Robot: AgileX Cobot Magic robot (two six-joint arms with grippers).
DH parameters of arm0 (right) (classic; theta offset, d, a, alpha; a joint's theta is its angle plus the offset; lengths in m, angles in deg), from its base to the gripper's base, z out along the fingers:
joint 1: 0 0.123 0 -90
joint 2: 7.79 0 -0.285 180
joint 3: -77.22 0 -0.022 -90
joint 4: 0 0.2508 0 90
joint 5: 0 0 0.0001 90
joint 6: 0 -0.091 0 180
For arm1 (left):
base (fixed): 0 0 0 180
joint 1: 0 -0.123 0 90
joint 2: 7.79 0 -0.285 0
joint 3: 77.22 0 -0.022 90
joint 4: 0 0.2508 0 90
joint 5: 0 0 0.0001 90
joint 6: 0 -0.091 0 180
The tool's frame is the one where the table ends.
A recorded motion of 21 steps. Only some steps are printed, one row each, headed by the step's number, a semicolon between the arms.
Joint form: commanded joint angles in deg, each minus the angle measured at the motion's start. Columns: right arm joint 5, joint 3, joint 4, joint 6, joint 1, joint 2; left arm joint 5, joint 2, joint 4, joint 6, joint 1, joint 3.
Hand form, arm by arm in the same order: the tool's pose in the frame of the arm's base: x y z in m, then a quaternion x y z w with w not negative. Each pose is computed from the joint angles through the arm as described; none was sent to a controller.
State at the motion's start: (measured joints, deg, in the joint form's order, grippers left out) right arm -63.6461 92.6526 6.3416 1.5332 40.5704 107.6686; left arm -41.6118 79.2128 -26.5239 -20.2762 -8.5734 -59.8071
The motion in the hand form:
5: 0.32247 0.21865 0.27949 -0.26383 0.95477 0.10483 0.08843; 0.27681 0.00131 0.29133 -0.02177 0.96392 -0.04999 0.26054
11: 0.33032 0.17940 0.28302 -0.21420 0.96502 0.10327 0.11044; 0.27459 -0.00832 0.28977 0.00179 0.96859 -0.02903 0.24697
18: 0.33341 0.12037 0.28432 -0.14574 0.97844 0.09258 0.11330; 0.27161 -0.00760 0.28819 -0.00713 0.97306 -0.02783 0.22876
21: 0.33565 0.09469 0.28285 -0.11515 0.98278 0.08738 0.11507; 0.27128 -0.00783 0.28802 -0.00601 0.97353 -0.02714 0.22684
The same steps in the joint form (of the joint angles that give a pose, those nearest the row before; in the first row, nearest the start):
5: -4.75 0.35 2.85 -0.38 -8.42 -1.11; -4.79 -0.57 18.21 16.49 6.33 -0.18
11: -1.84 -4.16 2.85 -0.28 -14.08 -4.70; -6.12 -0.57 22.60 18.94 9.35 -0.18
18: -1.30 -9.59 2.85 0.54 -22.85 -8.95; -8.24 -0.57 23.14 20.28 9.31 -0.18
21: -0.88 -11.30 2.85 1.17 -26.97 -10.02; -8.47 -0.57 23.24 20.28 9.38 -0.18

